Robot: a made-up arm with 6 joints.
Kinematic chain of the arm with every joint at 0, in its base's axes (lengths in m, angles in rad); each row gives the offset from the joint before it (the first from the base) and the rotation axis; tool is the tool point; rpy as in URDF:
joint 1: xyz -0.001 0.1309 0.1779 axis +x
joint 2: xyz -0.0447 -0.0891 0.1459 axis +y
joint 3: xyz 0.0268 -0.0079 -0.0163 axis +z
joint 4: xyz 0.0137 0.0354 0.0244 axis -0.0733 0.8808 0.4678
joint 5: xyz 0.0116 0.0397 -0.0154 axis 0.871 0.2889 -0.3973
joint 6: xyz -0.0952 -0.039 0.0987 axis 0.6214 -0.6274 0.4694
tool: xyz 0.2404 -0.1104 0.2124 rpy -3.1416 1.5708 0
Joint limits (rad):
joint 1: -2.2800..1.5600
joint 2: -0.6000..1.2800
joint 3: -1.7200..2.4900
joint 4: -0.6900..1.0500
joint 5: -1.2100..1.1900
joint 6: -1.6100..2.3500
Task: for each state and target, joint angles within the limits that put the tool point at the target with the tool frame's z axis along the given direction. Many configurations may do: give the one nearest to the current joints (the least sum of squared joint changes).
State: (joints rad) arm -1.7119 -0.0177 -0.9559 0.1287 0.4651 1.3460
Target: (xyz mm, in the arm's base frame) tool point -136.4 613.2 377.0 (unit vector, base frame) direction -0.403 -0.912 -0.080
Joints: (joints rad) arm -1.8135 -0.2263 -0.3821 -0.1253 0.2451 1.0767
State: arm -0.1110 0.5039 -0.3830 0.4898 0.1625 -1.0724
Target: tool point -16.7 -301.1 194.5 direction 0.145 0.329 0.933
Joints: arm 0.5128 0.2992 -0.6975 -0.2006 0.5098 -1.1297
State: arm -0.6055 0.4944 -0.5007 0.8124 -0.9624 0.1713
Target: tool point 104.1 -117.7 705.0 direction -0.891 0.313 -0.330
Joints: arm -0.0748 -0.1733 -1.3804 0.6195 -0.5994 0.9070
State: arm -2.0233 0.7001 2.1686 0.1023 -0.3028 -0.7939
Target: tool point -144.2 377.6 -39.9 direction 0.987 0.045 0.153
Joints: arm -1.7118 1.2690 2.3572 1.0500 0.4789 -0.2169
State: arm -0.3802 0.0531 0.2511 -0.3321 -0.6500 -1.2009
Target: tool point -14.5 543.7 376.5 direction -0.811 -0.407 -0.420
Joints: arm -0.8527 -0.0749 0.5439 -0.1353 -1.0512 -1.3431
